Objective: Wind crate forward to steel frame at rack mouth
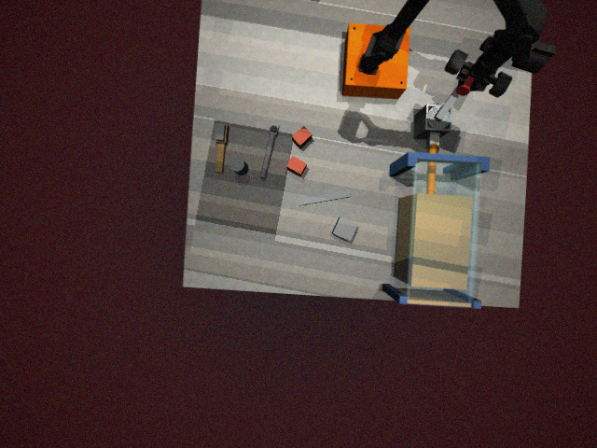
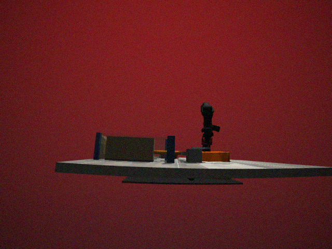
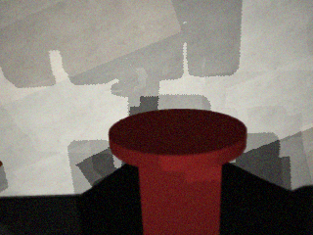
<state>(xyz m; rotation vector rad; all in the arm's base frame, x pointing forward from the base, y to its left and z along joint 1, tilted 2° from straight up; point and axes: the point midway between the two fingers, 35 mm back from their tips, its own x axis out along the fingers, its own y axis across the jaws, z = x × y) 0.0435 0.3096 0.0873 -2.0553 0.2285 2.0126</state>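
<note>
Right now my gripper tip is 25 cm short of the blue frame, 1 cm to the left of it and 1 cm above it. From my gripper tip the other things lie so: grey crank handle 3 cm ahead, 1 cm to the right, 1 cm below; then winch 9 cm below, 8 cm ahead, 5 cm to the right; then red knob 2 cm above.
</note>
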